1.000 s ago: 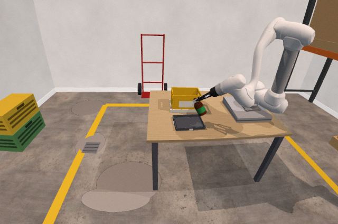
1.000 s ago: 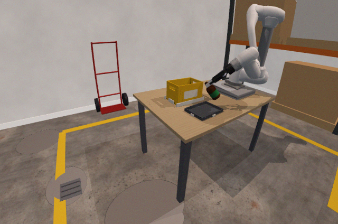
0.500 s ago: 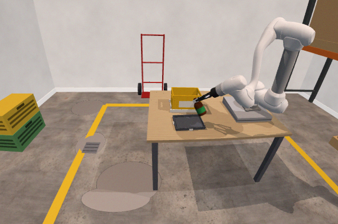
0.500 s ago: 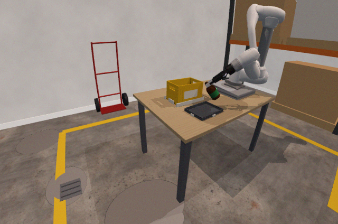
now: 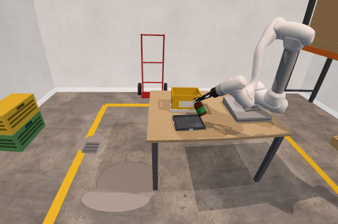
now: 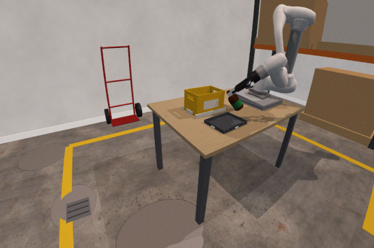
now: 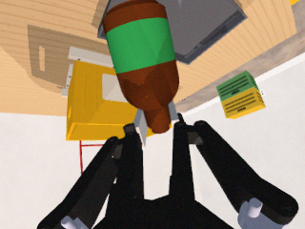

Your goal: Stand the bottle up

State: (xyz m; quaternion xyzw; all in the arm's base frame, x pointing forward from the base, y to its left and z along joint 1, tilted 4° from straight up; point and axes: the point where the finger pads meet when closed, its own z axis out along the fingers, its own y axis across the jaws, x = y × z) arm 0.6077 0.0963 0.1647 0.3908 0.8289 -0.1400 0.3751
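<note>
Now: the bottle 1 cm behind my hand, 2 cm to the left of it and 5 cm below it. From my hand the other things lie so: dark tray (6 cm ahead, 3 cm to the left, 20 cm below); yellow crate (4 cm ahead, 24 cm to the right, 13 cm below).
</note>
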